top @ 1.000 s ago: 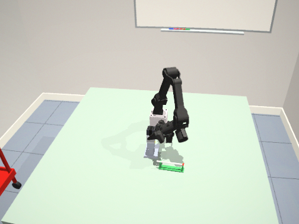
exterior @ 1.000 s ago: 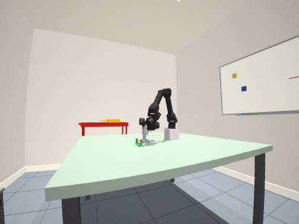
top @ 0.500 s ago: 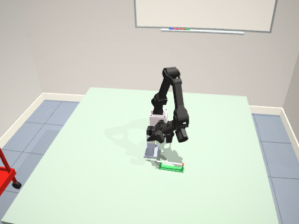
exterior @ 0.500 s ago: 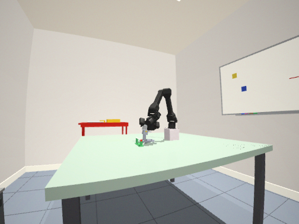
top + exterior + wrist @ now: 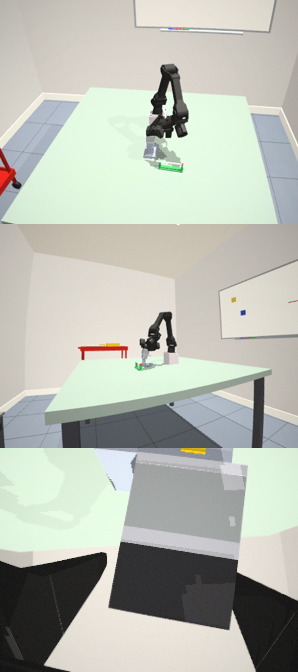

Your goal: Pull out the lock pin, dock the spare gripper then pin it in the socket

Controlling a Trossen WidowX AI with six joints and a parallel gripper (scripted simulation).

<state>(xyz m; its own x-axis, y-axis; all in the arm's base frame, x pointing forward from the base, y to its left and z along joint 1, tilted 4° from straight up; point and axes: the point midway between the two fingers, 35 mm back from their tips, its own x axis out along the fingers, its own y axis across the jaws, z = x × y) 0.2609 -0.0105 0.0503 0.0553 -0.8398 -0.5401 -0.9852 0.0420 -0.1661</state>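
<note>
Right now my gripper tip is 30 mm above the spare gripper, 20 mm to the right of it and 10 mm short of it. The rest, counted from my gripper tip: green rack 140 mm to the left, 130 mm below, 130 mm ahead; then grey-blue mount 100 mm below, 20 mm to the left, 10 mm ahead.
</note>
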